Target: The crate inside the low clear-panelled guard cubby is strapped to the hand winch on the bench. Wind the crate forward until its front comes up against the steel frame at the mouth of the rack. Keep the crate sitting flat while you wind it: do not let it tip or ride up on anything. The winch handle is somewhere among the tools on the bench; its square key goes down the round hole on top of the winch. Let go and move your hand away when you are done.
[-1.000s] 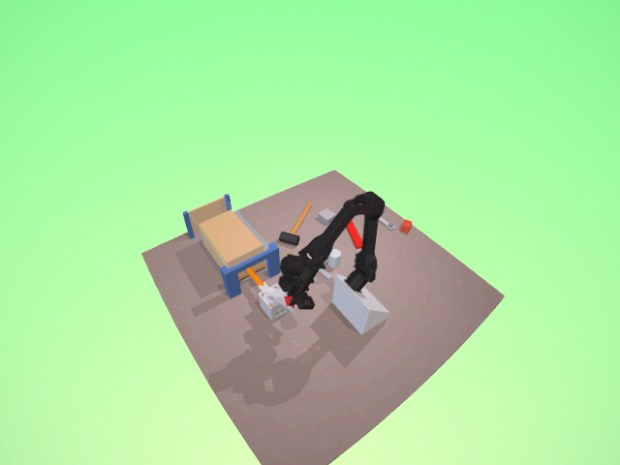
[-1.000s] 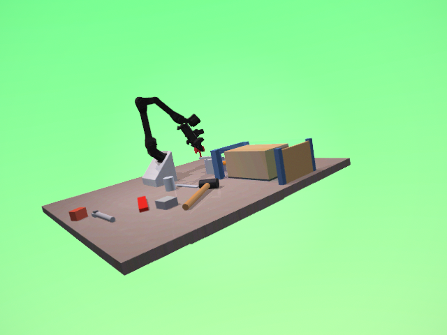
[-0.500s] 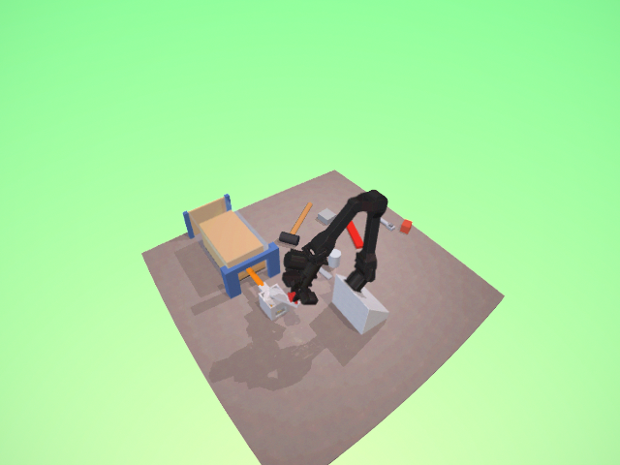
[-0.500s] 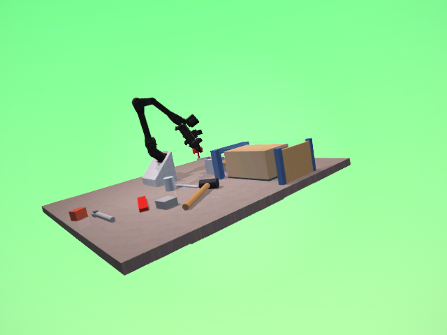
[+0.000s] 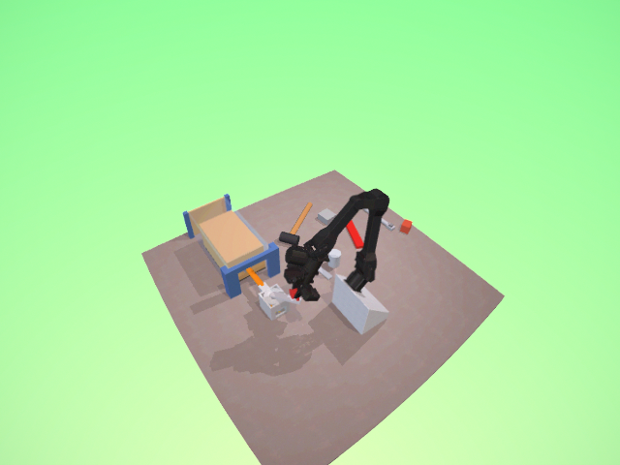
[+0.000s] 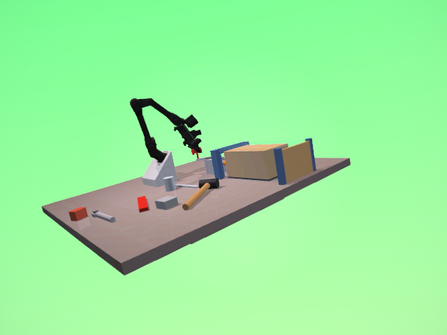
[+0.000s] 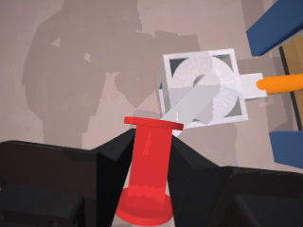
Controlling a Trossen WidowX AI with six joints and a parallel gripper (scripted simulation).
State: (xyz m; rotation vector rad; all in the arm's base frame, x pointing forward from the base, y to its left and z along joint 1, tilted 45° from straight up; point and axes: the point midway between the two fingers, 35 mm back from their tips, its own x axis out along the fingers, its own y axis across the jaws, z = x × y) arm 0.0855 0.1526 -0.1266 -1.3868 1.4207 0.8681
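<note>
The winch handle lies 20 mm ahead of my gripper tip, 10 mm to the left of it and 30 mm below it. The rest, counted from my gripper tip: flat steel bar 180 mm ahead, 220 mm to the right, 130 mm below; white winch 50 mm ahead, 40 mm to the left, 100 mm below; red grip 20 mm to the right.
</note>
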